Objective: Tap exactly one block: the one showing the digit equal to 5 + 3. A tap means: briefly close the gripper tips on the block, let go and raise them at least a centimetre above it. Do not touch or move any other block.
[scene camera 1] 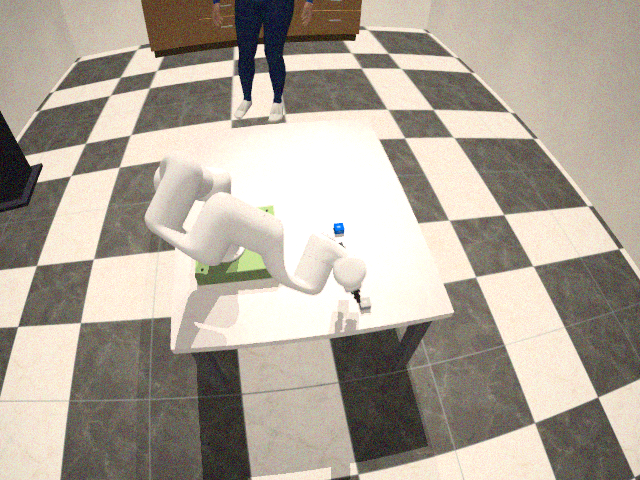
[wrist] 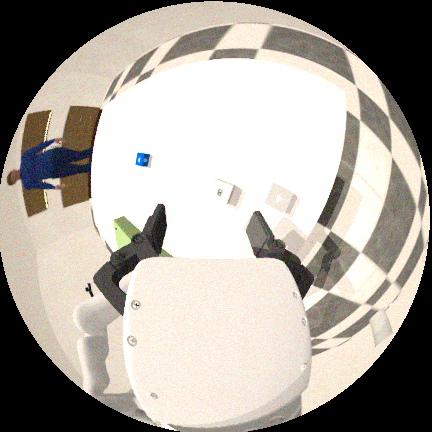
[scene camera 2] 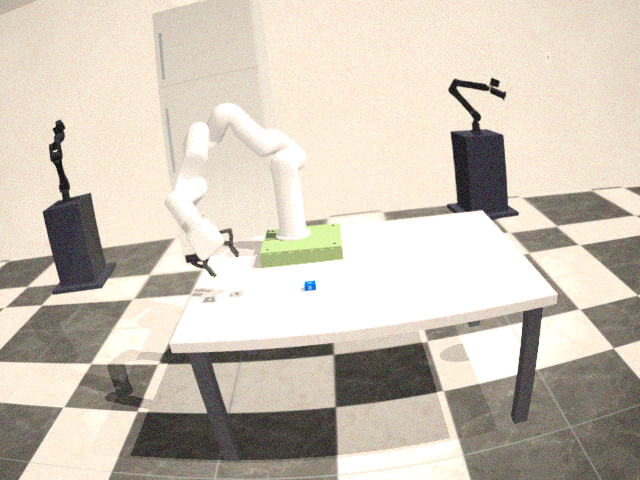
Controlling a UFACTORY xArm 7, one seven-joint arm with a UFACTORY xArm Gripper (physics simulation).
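Observation:
A white block (scene camera 2: 235, 293) (wrist: 224, 192) stands on the table, with a small dark mark that looks like an 8; it does not show in scene camera 1, where the arm is in the way. A grey block (scene camera 1: 365, 303) (scene camera 2: 209, 298) (wrist: 281, 199) with a pale mark I cannot read stands near it, toward the table end. A blue block (scene camera 1: 338, 227) (scene camera 2: 309, 285) (wrist: 143, 160) stands farther off; its digit is too small to read. My gripper (scene camera 2: 225, 264) (wrist: 208, 217) is open and empty above the table, with the white block ahead of the fingertips in the wrist view, apart from them.
The white table (scene camera 1: 310, 155) (scene camera 2: 413, 279) (wrist: 225, 110) carries the green base (scene camera 1: 253, 260) (scene camera 2: 315, 248) (wrist: 125, 233) of the arm. The grey block lies close to the table edge. A person (scene camera 1: 263, 46) (wrist: 50, 162) stands beyond the table's far end.

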